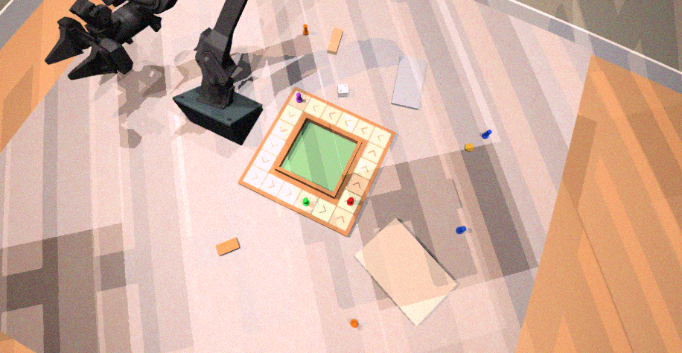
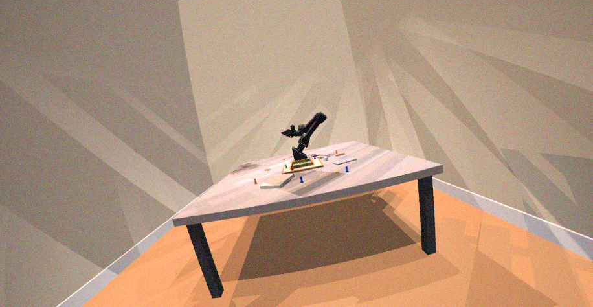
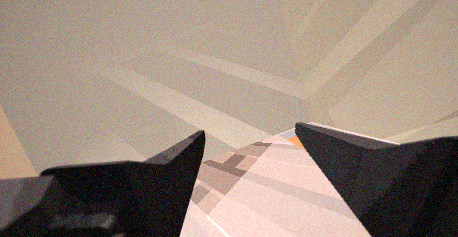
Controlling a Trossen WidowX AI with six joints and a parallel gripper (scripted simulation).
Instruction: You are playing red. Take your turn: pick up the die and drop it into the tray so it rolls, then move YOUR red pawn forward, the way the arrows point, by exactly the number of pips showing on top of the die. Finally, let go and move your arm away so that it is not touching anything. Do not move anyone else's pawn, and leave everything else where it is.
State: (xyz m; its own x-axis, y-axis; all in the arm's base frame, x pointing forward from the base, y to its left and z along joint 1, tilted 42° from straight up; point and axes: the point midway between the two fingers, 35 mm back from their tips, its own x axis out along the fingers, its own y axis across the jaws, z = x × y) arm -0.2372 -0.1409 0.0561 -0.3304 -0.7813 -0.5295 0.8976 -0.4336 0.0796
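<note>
Right now the grey die is 500 mm ahead of my gripper tip, 250 mm to the left of it and 240 mm below it. Round my gripper tip: green pawn (500 mm ahead, 60 mm to the right, 220 mm below); then purple pawn (400 mm ahead, 190 mm to the left, 220 mm below); then small orange tile (360 mm ahead, 200 mm to the right, 250 mm below).
</note>
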